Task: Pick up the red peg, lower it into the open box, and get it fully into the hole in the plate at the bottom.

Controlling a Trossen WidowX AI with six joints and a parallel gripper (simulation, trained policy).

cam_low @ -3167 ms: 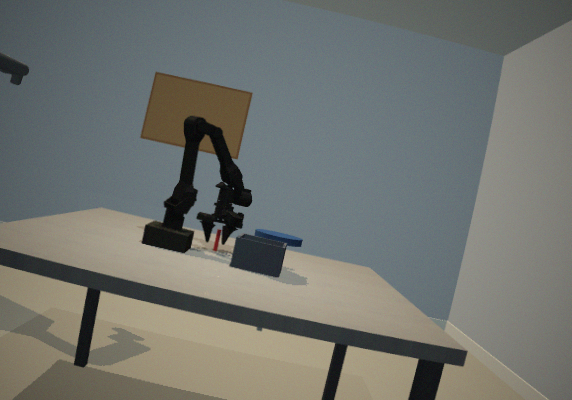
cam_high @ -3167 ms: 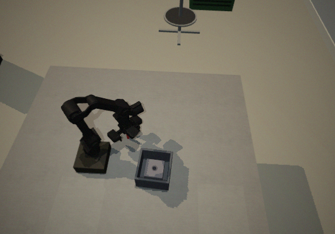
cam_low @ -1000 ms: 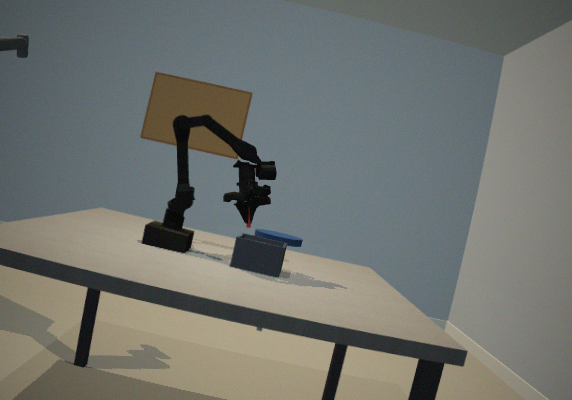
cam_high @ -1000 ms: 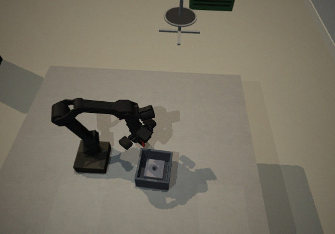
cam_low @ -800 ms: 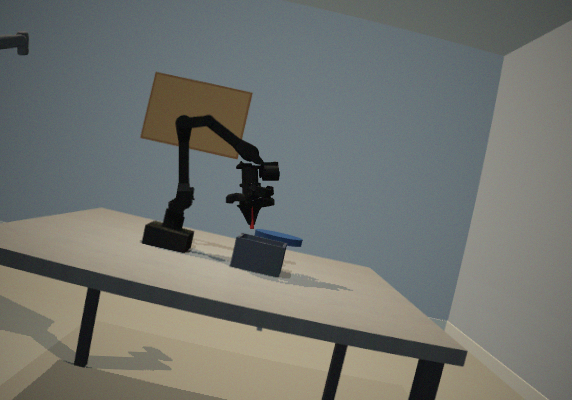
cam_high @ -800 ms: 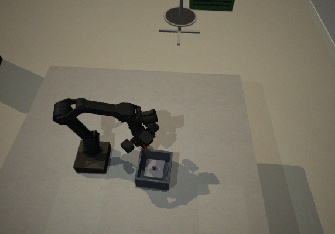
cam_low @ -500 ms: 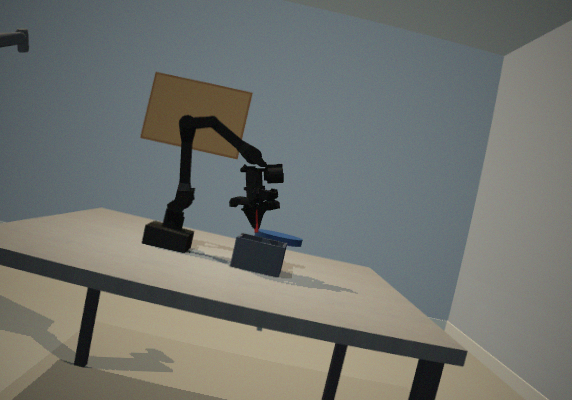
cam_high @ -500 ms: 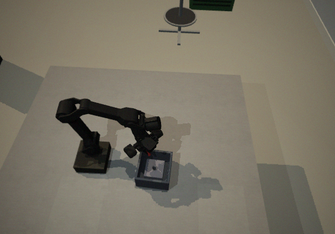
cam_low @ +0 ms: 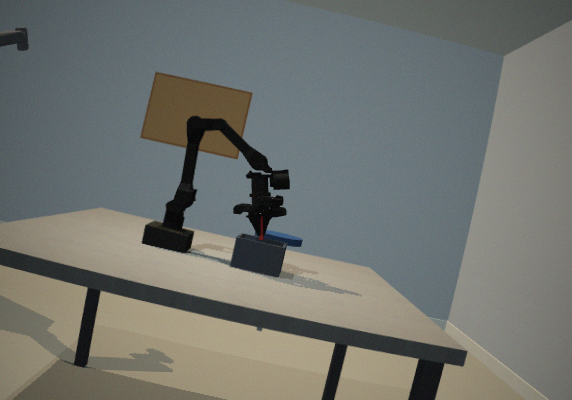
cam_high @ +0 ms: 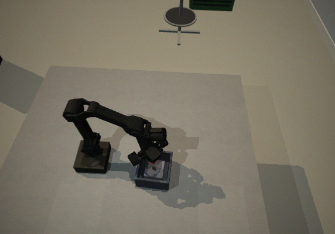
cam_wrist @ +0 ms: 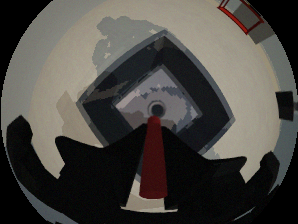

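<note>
Now: the grey plate 1 cm ahead of my gripper tip, 2 cm to the right of it and 6 cm below it. Round my gripper tip: dark grey box 1 cm ahead, 2 cm to the right, 8 cm below; then red peg 1 cm behind, 1 cm to the left, 3 cm above.
</note>
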